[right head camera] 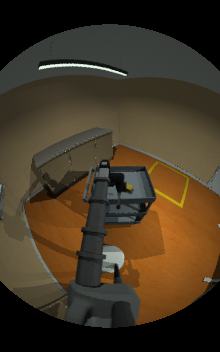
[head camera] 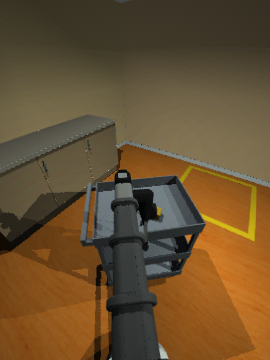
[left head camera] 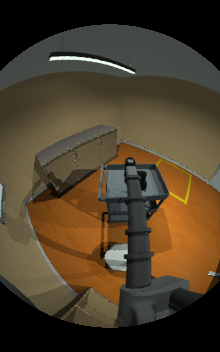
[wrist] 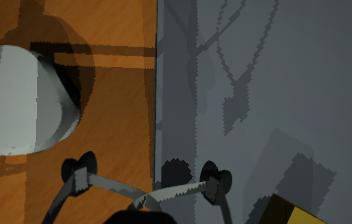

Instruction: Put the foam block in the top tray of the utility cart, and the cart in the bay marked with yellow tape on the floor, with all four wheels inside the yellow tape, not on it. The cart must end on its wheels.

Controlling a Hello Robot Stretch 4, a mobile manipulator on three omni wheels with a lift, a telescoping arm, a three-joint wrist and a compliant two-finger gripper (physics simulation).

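The yellow foam block lies in the top tray of the grey utility cart. The cart stands upright; its wheels are hidden or too small to tell. My gripper is open and empty, its fingertips spread on either side of the tray's near edge as seen in the wrist view, with the block off to the right. The yellow tape bay is on the floor right of the cart, and the cart is outside it.
A low cabinet stands along the left wall, behind and left of the cart. The cart's handle is on its left side. My white round base is near the cart. Walls meet behind the bay.
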